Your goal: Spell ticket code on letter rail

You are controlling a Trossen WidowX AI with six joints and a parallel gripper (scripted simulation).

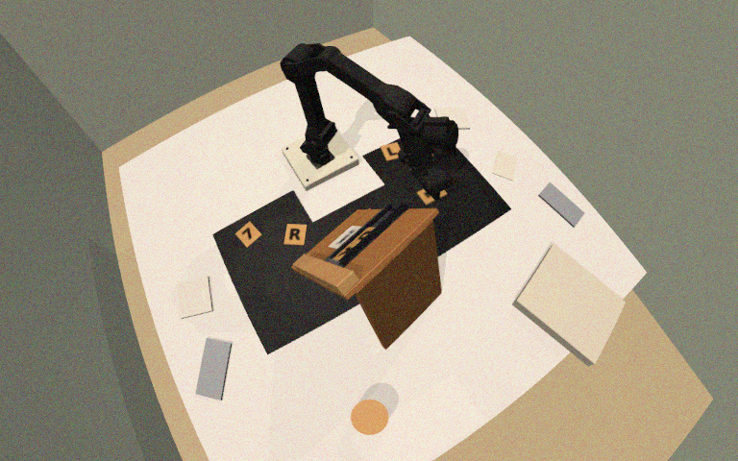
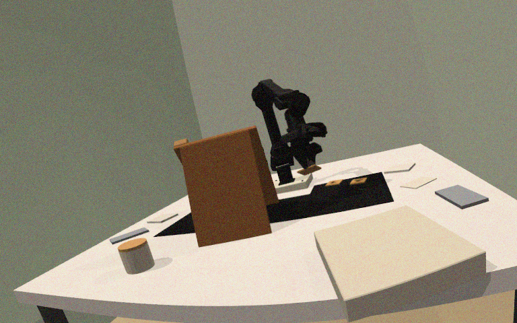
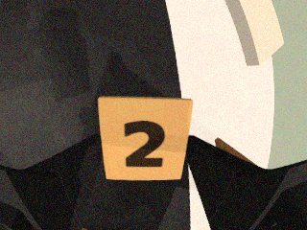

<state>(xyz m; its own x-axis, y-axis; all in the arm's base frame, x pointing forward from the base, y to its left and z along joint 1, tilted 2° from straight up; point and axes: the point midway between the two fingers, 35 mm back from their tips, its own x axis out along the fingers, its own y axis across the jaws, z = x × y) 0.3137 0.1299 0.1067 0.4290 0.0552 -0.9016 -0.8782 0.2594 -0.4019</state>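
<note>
Right now my gripper tip is 23 cm to the left of the white ticket, 4 cm past it and 1 cm above it. Round my gripper tip: letter tile: right at my gripper tip; black mat: 15 cm to the right, 13 cm behind, 11 cm below; k tile: 27 cm to the right, 7 cm above, 3 cm ahead.
</note>
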